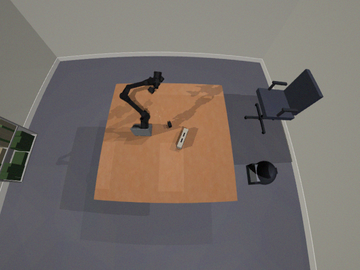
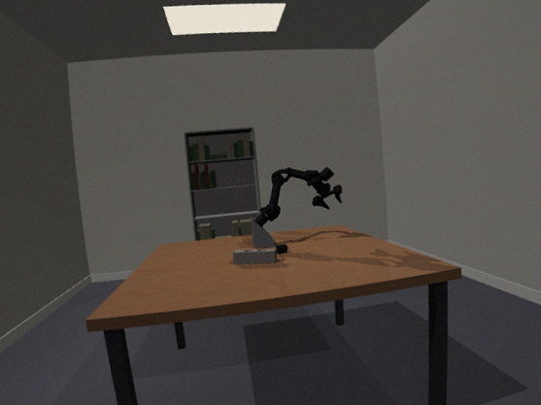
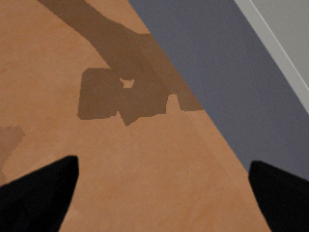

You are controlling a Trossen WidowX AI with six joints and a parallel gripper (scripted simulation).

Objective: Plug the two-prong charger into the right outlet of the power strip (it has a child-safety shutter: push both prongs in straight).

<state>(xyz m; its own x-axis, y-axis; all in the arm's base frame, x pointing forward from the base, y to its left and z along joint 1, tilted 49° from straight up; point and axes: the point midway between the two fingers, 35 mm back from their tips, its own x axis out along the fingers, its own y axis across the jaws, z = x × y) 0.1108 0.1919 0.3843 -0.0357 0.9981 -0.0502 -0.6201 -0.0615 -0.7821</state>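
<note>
My gripper tip is 36 cm to the left of the two-prong charger, 18 cm above it and 11 cm short of it.
</note>
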